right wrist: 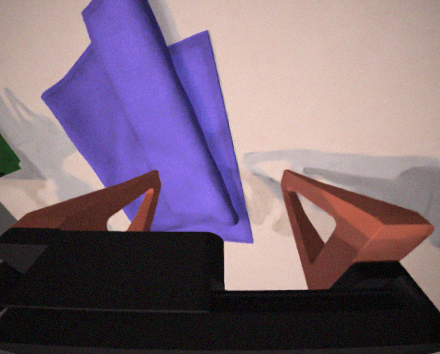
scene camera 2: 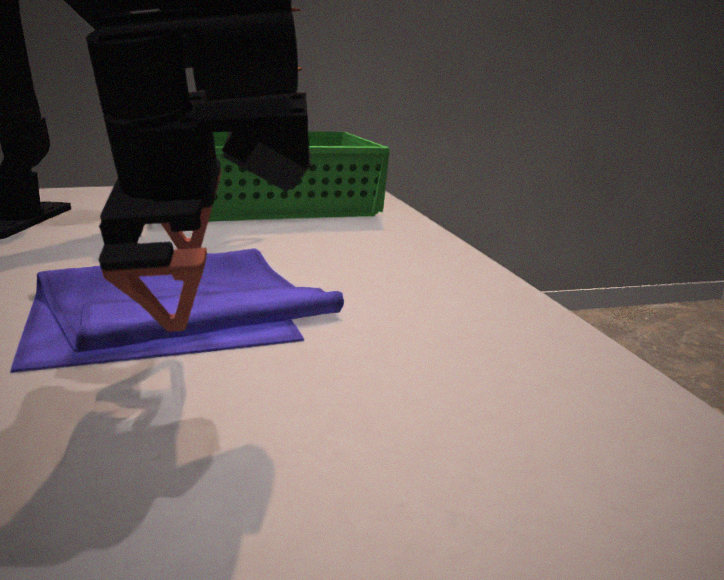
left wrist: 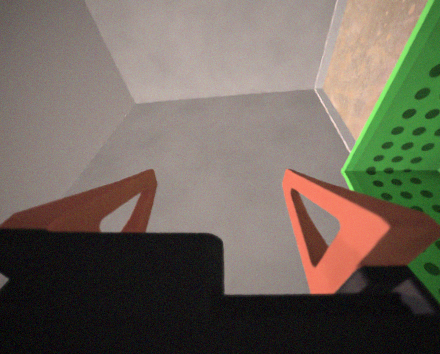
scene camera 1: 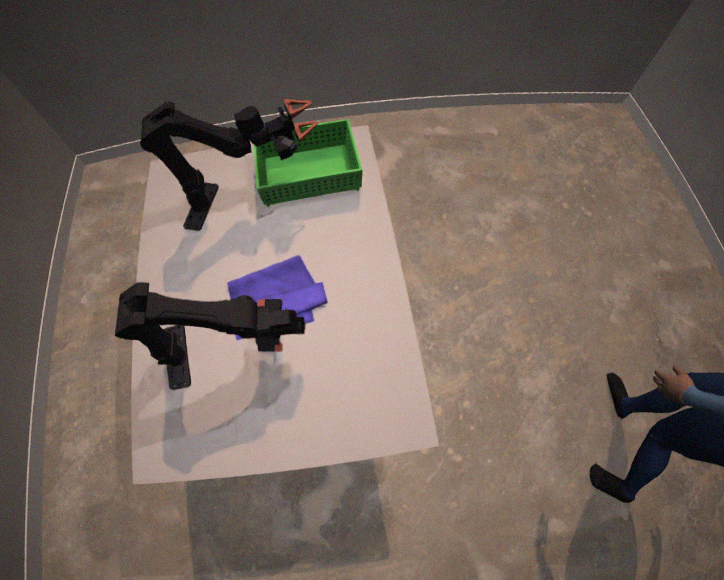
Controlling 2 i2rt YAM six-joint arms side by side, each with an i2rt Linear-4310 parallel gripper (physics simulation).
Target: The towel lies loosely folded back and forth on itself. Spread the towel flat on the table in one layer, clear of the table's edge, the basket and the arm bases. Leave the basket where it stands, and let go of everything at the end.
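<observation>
The purple towel [scene camera 1: 271, 282] [scene camera 2: 241, 271] [right wrist: 150, 115] lies folded in layers on the pale table [scene camera 1: 362, 362] [scene camera 2: 453, 422] [right wrist: 300, 75]. A thick fold runs along it and juts out at one end; a lower layer sticks out beside the fold. My right gripper [scene camera 1: 270, 325] [scene camera 2: 181, 288] [right wrist: 220, 176] is open and empty, pointing down above the towel's edge. In the right wrist view its left fingertip is over the towel, its right one over bare table. The arm hides part of the towel in scene camera 1. My left gripper [scene camera 1: 313, 112] [left wrist: 219, 176] is open and empty, high by the basket.
The green basket [scene camera 1: 311, 187] [scene camera 2: 338, 205] [left wrist: 400, 122] [right wrist: 6, 155] stands near the table's upper edge in scene camera 1. The left arm's base [scene camera 1: 201, 208] and right arm's base [scene camera 1: 179, 362] are at the table's left side. A person [scene camera 1: 670, 435] is on the floor at the right.
</observation>
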